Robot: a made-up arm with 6 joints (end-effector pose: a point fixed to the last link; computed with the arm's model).
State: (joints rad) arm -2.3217 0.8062 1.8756 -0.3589 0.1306 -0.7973
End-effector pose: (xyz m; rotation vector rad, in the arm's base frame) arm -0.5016 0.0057 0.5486 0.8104 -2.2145 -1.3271
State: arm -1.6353 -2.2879 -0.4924 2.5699 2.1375 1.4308
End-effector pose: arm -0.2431 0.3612 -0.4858 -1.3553 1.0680 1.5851
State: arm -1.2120 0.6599 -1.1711 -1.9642 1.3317 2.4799
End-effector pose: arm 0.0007 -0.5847 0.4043 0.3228 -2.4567 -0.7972
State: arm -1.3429 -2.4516 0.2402 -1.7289 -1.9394 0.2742
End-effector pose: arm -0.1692 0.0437 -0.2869 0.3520 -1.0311 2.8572
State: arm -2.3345 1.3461 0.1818 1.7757 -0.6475 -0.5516
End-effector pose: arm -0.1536 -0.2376 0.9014 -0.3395 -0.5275 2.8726
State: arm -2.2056 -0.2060 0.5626 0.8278 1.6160 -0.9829
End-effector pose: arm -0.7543 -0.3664 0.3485 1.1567 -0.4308 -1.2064
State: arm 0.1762 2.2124 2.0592 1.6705 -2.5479 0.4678
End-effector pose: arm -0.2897 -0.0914 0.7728 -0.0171 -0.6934 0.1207
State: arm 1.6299 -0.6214 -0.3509 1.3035 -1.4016 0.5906
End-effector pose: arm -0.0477 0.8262 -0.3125 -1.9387 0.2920 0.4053
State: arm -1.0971 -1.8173 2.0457 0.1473 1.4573 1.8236
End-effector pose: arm -0.3572 -0.0101 -0.3795 0.0470 -1.6026 -0.0780
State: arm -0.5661 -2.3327 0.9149 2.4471 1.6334 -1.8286
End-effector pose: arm -0.4669 0.0711 -0.6559 -1.2670 -1.2079 -0.6191
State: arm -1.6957 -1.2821 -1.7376 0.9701 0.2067 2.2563
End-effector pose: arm 0.0471 -0.3591 -0.5835 2.4327 1.0409 0.5940
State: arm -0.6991 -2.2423 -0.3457 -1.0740 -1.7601 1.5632
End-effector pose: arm -0.0755 -0.0135 -0.3095 0.3190 1.1147 -0.4299
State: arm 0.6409 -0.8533 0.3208 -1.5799 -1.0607 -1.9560
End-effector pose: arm 0.6012 0.1761 -0.0904 0.9058 0.3987 -2.5411
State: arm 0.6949 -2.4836 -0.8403 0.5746 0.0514 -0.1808
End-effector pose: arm -0.3380 -0.0028 -0.3015 1.7640 -2.2492 -1.0019
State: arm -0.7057 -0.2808 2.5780 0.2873 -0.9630 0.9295
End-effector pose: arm 0.2923 -0.7289 -0.1835 2.5389 -0.6622 -0.2546
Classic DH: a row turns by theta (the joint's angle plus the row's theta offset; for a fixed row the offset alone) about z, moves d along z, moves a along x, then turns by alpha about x. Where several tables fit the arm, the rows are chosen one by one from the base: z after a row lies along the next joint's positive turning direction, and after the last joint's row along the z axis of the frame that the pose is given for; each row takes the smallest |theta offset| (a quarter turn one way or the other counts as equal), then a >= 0, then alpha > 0; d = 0 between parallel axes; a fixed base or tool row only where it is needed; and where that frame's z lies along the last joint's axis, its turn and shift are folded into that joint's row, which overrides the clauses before.
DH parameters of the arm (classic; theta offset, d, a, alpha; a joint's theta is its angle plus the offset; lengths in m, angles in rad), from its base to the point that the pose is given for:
joint 1: 0 0.118 0.145 1.5708
joint 2: 1.5708 0.132 0.013 1.5708
joint 3: 0 0.626 0.063 1.5708
joint 4: -1.5708 -0.031 0.076 -1.5708
joint 5: -1.5552 0 0.128 0
joint 6: 0.9301 0 0.1196 0
tool (fixed): -2.5165 0.177 0 0

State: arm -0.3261 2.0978 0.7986 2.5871 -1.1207 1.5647
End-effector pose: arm -0.2711 0.0223 0.7901 -0.3494 0.6442 0.6905
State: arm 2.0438 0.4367 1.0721 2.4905 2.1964 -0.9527
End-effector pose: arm -0.2158 1.0697 0.4308 0.5617 -1.6621 -0.9672
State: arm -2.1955 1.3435 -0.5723 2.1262 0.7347 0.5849
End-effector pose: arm -0.1385 -0.1190 1.0455 0.7865 -0.2537 -1.4077
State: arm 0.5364 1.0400 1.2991 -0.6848 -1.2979 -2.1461
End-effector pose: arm 0.6036 -0.1311 0.6404 0.8822 2.2488 -1.4293
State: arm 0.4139 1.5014 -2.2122 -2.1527 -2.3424 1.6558
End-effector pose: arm 0.1915 -0.0979 0.6054 1.4869 2.4391 -0.8970
